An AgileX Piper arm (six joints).
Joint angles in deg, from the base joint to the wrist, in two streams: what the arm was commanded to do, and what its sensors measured. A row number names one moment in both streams.
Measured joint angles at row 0:
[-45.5 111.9 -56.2 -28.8 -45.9 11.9]
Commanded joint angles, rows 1 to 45:
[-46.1 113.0 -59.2 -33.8 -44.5 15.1]
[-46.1 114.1 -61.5 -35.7 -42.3 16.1]
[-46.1 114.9 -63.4 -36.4 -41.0 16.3]
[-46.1 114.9 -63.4 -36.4 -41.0 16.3]
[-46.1 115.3 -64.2 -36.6 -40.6 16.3]
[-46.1 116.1 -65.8 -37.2 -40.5 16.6]
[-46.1 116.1 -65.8 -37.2 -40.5 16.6]
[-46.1 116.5 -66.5 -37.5 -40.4 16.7]
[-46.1 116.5 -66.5 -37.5 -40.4 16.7]
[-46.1 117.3 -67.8 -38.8 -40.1 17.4]
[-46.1 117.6 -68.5 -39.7 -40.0 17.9]
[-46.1 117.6 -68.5 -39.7 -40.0 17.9]
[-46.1 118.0 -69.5 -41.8 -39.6 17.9]
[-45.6 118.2 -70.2 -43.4 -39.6 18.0]
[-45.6 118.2 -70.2 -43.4 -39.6 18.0]
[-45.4 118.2 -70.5 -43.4 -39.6 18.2]
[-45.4 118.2 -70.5 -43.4 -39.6 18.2]
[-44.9 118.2 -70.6 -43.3 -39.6 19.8]
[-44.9 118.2 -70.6 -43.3 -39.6 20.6]
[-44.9 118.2 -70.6 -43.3 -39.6 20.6]
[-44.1 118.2 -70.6 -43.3 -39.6 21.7]
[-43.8 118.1 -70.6 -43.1 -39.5 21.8]
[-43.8 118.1 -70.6 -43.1 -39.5 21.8]
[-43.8 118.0 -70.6 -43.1 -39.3 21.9]
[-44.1 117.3 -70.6 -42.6 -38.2 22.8]
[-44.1 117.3 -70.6 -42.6 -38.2 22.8]
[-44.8 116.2 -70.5 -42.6 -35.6 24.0]
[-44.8 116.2 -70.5 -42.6 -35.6 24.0]
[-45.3 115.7 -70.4 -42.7 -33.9 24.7]
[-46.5 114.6 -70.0 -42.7 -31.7 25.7]
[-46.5 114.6 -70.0 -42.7 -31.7 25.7]
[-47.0 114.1 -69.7 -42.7 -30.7 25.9]
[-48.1 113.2 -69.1 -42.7 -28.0 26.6]
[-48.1 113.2 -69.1 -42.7 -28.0 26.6]
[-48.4 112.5 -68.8 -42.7 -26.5 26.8]
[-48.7 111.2 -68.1 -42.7 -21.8 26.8]
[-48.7 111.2 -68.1 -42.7 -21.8 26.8]
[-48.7 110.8 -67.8 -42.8 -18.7 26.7]
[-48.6 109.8 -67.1 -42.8 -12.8 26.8]
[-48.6 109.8 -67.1 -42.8 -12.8 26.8]
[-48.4 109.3 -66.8 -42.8 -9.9 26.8]
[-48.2 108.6 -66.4 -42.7 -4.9 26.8]
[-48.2 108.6 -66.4 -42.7 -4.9 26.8]
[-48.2 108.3 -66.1 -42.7 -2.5 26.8]
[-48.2 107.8 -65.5 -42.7 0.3 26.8]
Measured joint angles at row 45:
[-48.2 109.2 -66.2 -42.3 -4.8 26.6]
